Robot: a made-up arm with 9 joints.
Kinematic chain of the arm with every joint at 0, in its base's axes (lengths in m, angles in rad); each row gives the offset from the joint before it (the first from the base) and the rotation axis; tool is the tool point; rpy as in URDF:
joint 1: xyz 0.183 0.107 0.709 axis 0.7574 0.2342 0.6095
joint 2: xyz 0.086 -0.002 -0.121 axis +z
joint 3: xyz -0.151 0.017 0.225 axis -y
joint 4: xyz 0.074 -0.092 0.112 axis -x
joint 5: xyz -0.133 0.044 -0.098 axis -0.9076 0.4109 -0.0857
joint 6: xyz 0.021 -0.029 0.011 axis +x
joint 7: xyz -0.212 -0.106 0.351 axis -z
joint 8: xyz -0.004 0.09 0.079 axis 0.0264 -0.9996 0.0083
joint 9: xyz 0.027 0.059 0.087 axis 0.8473 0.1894 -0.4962
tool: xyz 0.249 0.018 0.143 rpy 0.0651 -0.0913 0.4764
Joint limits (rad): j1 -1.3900..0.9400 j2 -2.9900..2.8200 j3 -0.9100..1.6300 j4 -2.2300..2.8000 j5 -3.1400..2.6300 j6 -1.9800..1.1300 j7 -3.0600..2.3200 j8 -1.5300..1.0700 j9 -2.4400..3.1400
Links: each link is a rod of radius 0.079 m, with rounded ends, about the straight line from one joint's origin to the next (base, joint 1, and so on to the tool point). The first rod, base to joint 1, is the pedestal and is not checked.
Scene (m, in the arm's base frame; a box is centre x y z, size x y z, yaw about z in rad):
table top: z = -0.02
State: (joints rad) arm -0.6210 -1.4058 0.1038 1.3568 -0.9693 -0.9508 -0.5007 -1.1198 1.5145
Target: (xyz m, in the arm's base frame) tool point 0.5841 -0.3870 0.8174
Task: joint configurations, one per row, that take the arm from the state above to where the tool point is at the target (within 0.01 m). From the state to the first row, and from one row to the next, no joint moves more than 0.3 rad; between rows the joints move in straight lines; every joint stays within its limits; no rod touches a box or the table.
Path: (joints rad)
1: -0.7995 -1.5976 0.1666 1.3373 -0.9085 -1.0318 -0.6646 -0.8215 1.2227
2: -0.9780 -1.7893 0.2295 1.3179 -0.8476 -1.1128 -0.8286 -0.5232 0.9308
3: -1.1564 -1.9811 0.2923 1.2984 -0.7868 -1.1938 -0.9925 -0.2250 0.6390
4: -1.3349 -2.1728 0.3552 1.2789 -0.7259 -1.2748 -1.1565 0.0733 0.3472

